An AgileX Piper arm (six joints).
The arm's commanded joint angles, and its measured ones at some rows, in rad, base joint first. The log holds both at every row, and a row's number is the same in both.
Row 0, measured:
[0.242 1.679 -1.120 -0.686 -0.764 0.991]
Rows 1 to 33, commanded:
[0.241 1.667 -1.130 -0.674 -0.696 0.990]
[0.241 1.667 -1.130 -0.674 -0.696 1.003]
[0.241 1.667 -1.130 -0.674 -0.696 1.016]
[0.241 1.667 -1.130 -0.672 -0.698 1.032]
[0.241 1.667 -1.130 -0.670 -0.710 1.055]
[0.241 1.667 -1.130 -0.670 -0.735 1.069]
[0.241 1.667 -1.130 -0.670 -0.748 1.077]
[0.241 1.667 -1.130 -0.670 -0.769 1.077]
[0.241 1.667 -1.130 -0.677 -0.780 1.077]
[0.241 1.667 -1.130 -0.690 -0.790 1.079]
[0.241 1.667 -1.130 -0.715 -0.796 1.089]
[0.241 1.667 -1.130 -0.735 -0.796 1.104]
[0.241 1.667 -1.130 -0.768 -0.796 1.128]
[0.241 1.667 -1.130 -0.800 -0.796 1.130]
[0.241 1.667 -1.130 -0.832 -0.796 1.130]
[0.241 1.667 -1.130 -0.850 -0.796 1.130]
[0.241 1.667 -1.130 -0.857 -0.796 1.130]
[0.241 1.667 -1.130 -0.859 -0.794 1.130]
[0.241 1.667 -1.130 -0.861 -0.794 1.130]
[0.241 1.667 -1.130 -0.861 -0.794 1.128]
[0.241 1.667 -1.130 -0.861 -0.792 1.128]
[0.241 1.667 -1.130 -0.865 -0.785 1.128]
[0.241 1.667 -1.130 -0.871 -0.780 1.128]
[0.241 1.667 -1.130 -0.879 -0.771 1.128]
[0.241 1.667 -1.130 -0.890 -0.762 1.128]
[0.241 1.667 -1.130 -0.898 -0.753 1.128]
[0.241 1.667 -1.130 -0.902 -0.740 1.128]
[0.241 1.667 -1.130 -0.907 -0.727 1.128]
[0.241 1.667 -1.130 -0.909 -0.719 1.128]
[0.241 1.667 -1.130 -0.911 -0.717 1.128]
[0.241 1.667 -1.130 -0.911 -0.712 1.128]
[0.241 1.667 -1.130 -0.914 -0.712 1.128]
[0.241 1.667 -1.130 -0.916 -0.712 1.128]
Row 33, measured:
[0.242 1.675 -1.125 -0.904 -0.722 1.126]
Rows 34 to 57, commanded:
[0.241 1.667 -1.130 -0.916 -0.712 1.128]
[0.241 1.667 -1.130 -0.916 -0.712 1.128]
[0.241 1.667 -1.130 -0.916 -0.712 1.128]
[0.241 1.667 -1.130 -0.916 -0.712 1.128]
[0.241 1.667 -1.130 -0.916 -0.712 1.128]
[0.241 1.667 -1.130 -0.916 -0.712 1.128]
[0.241 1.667 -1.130 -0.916 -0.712 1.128]
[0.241 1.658 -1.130 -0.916 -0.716 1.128]
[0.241 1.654 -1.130 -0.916 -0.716 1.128]
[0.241 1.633 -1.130 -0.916 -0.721 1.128]
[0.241 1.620 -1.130 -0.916 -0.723 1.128]
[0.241 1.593 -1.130 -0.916 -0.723 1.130]
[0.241 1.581 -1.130 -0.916 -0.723 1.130]
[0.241 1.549 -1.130 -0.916 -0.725 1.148]
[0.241 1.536 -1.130 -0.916 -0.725 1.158]
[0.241 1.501 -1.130 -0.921 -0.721 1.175]
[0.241 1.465 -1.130 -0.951 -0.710 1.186]
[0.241 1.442 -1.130 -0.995 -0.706 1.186]
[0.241 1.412 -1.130 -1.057 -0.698 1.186]
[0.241 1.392 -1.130 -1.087 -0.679 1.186]
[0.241 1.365 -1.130 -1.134 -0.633 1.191]
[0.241 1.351 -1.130 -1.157 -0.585 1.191]
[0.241 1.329 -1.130 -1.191 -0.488 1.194]
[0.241 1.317 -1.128 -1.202 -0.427 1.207]
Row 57, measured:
[0.242 1.362 -1.125 -1.131 -0.616 1.185]
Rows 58 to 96, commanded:
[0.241 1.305 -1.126 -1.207 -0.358 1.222]
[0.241 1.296 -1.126 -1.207 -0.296 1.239]
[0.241 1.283 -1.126 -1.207 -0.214 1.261]
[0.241 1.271 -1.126 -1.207 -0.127 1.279]
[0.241 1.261 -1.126 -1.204 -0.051 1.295]
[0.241 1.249 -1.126 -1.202 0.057 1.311]
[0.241 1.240 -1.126 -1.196 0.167 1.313]
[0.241 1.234 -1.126 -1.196 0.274 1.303]
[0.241 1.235 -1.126 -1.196 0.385 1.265]
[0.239 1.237 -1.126 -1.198 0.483 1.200]
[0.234 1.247 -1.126 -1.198 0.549 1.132]
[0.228 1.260 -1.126 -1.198 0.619 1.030]
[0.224 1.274 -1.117 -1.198 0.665 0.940]
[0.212 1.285 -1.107 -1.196 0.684 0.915]
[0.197 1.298 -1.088 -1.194 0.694 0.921]
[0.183 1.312 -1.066 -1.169 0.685 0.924]
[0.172 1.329 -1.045 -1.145 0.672 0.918]
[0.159 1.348 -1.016 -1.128 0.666 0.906]
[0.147 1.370 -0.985 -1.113 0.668 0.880]
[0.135 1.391 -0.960 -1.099 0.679 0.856]
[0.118 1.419 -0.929 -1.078 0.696 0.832]
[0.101 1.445 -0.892 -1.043 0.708 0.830]
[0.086 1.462 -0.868 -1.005 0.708 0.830]
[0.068 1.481 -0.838 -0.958 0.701 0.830]
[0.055 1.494 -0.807 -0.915 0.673 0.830]
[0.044 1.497 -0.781 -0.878 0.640 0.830]
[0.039 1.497 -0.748 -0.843 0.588 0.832]
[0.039 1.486 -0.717 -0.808 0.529 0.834]
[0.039 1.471 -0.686 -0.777 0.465 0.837]
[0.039 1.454 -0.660 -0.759 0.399 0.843]
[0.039 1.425 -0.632 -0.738 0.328 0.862]
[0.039 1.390 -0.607 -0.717 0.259 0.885]
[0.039 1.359 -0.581 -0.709 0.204 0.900]
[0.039 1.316 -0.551 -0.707 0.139 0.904]
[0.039 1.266 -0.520 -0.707 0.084 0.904]
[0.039 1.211 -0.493 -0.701 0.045 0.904]
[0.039 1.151 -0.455 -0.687 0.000 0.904]
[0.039 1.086 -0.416 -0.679 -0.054 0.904]
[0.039 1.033 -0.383 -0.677 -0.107 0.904]
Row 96, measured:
[0.044 1.231 -0.503 -0.700 0.081 0.896]
